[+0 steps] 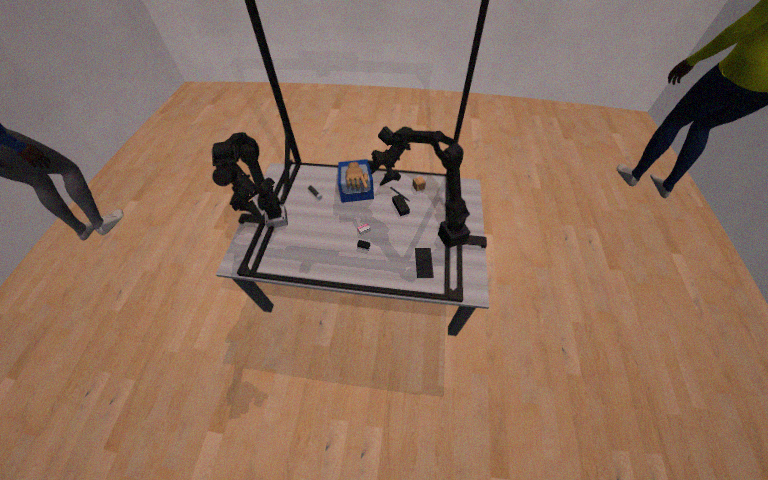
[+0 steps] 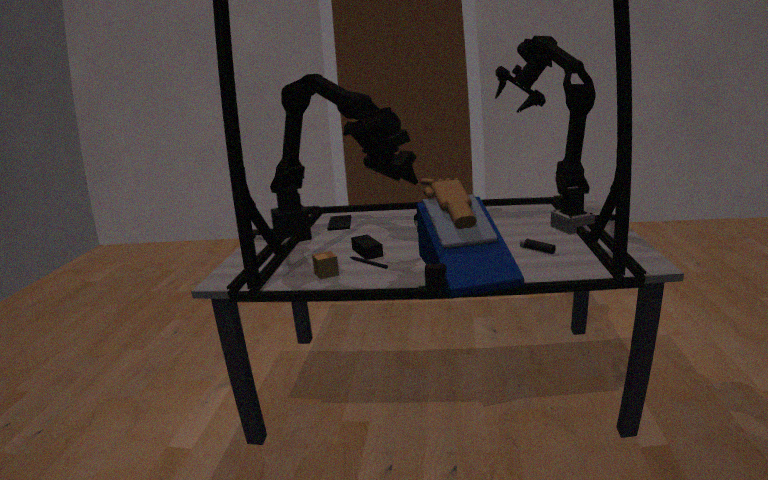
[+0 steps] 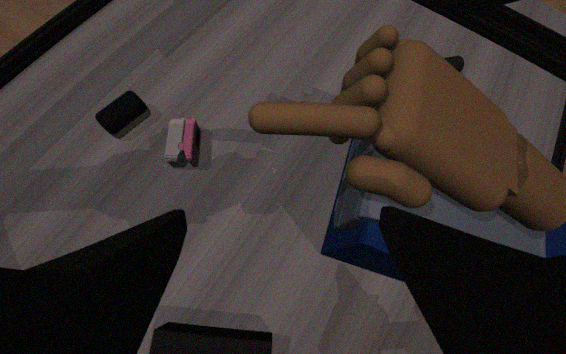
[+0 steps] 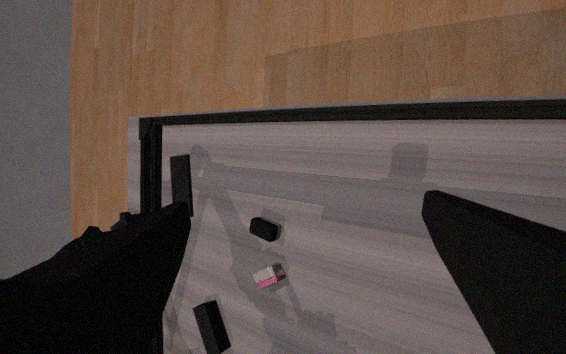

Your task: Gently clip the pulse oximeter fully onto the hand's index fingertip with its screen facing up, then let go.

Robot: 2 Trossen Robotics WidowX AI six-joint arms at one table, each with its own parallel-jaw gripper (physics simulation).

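Where they show: left gripper, between the fingertips: point(image 1: 375, 179) point(image 2: 407, 181) point(image 3: 284, 218); right gripper, between the fingertips: point(image 1: 269, 213) point(image 2: 506, 105) point(image 4: 306, 208); left arm's base, origin of its link: point(image 1: 455, 227) point(image 2: 289, 209); right arm's base, origin of its link: point(image 1: 274, 213) point(image 2: 572, 212).
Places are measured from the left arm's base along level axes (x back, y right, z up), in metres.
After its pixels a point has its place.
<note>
The pulse oximeter point(image 1: 363, 228) @[x -0.376, y 0.193, z -0.063 m] point(image 3: 181, 140) @[x -0.367, y 0.202, z -0.063 m] point(image 4: 269, 276) @[x -0.387, y 0.198, z -0.063 m], a small clip with a white and a pink half, lies on the table, apart from both grippers. The tan hand point(image 1: 355, 174) @[x -0.336, y 0.389, z 0.098 m] point(image 2: 450, 198) @[x -0.309, y 0.459, z 0.067 m] point(image 3: 445, 115) @[x -0.325, y 0.408, z 0.089 m] rests palm-side hidden on a blue sloped stand point(image 1: 356, 197) @[x -0.344, y 0.394, z -0.064 m] point(image 2: 481, 271) @[x -0.274, y 0.647, z -0.057 m] point(image 3: 360, 245) @[x -0.256, y 0.375, z 0.039 m]. Its index finger point(image 3: 310, 119) sticks out bare, beyond the curled fingers. My left gripper point(image 2: 417, 182) @[x -0.259, y 0.323, z 0.096 m] point(image 3: 284, 218) @[x -0.259, y 0.323, z 0.096 m] is open and empty, raised beside the hand on its thumb side. My right gripper point(image 2: 509, 104) @[x -0.726, y 0.143, z 0.269 m] point(image 4: 306, 208) @[x -0.726, y 0.143, z 0.269 m] is open and empty, high above the table at its own side.
A black rounded block point(image 1: 363, 244) @[x -0.406, y 0.108, z -0.064 m] point(image 3: 121, 113) @[x -0.396, y 0.120, z -0.063 m] point(image 4: 264, 228) @[x -0.416, y 0.113, z -0.063 m] lies near the oximeter. A larger black box point(image 1: 400, 204) @[x -0.155, y 0.263, z -0.061 m] point(image 2: 367, 246) @[x -0.132, y 0.321, z -0.060 m], a pen point(image 2: 368, 262) @[x -0.117, y 0.361, z -0.089 m], a wooden cube point(image 1: 419, 183) @[x -0.010, y 0.347, z -0.045 m] point(image 2: 325, 264) @[x 0.005, y 0.392, z -0.060 m], a dark flat slab point(image 1: 423, 262) @[x -0.185, y -0.069, z -0.087 m] and a dark cylinder point(image 1: 314, 192) @[x -0.537, y 0.520, z -0.071 m] point(image 2: 538, 246) @[x -0.526, y 0.542, z -0.078 m] also lie on the table.
</note>
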